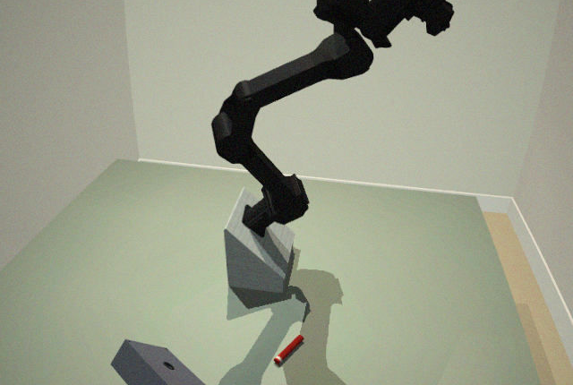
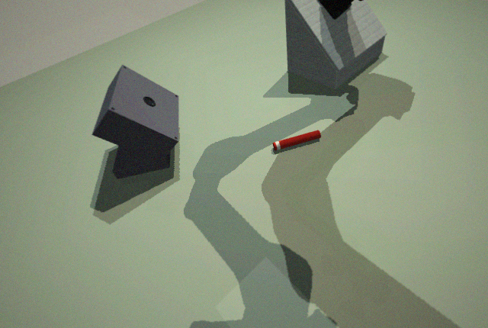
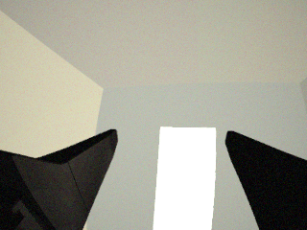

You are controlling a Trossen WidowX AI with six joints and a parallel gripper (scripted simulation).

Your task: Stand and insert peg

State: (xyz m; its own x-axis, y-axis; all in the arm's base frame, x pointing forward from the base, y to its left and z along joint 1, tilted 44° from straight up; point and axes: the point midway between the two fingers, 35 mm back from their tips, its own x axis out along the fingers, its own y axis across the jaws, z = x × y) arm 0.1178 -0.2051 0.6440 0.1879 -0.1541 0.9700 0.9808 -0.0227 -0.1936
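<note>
My gripper tip is 740 mm above the red peg, 230 mm to the left of it and 110 mm short of it. From my gripper tip the other things lie so: dark sloped panel: 670 mm below, 430 mm to the right, 240 mm ahead.
</note>
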